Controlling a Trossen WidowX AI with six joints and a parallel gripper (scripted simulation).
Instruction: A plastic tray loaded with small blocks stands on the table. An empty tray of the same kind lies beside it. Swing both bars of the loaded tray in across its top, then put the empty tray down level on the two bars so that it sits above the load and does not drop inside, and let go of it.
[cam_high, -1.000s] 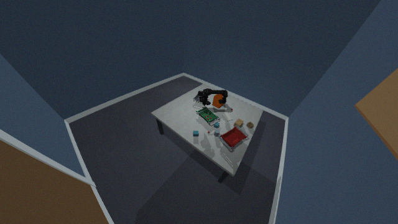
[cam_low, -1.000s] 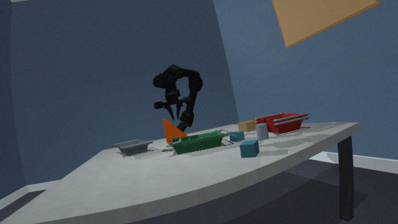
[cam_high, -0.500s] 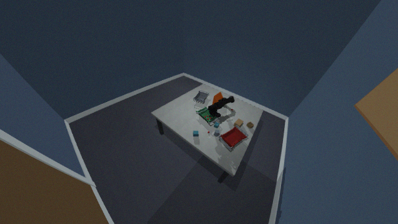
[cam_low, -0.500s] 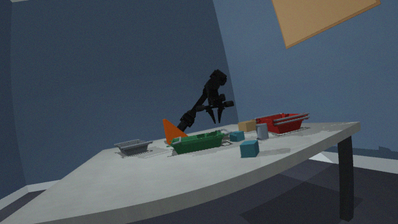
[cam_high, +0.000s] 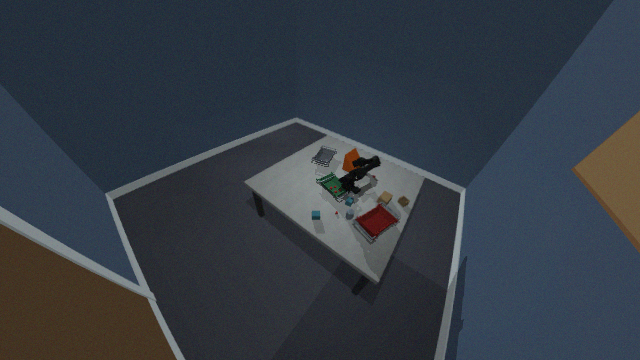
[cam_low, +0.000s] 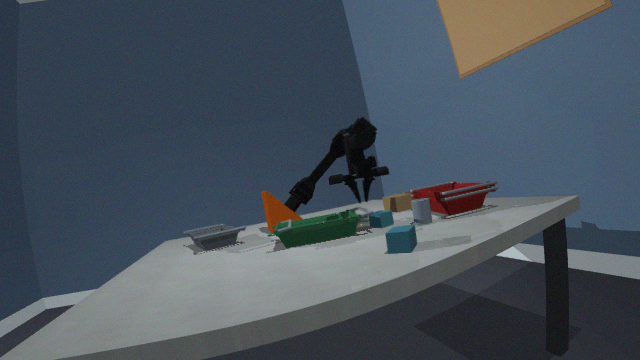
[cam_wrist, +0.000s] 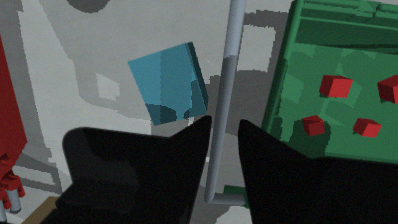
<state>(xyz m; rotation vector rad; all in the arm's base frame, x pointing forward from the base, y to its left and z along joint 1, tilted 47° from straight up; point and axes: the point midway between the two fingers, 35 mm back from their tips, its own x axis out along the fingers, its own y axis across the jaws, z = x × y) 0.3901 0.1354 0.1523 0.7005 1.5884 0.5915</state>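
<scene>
The grey tray lies 30 cm behind my gripper tip, 54 cm to the right of it and 4 cm below it. Also, from my gripper tip: white sheet 26 cm behind, 4 cm to the left, 8 cm below; then brown box 24 cm behind, 24 cm to the left, 6 cm below; then grey cylinder 13 cm ahead, 13 cm to the left, 5 cm below.
</scene>
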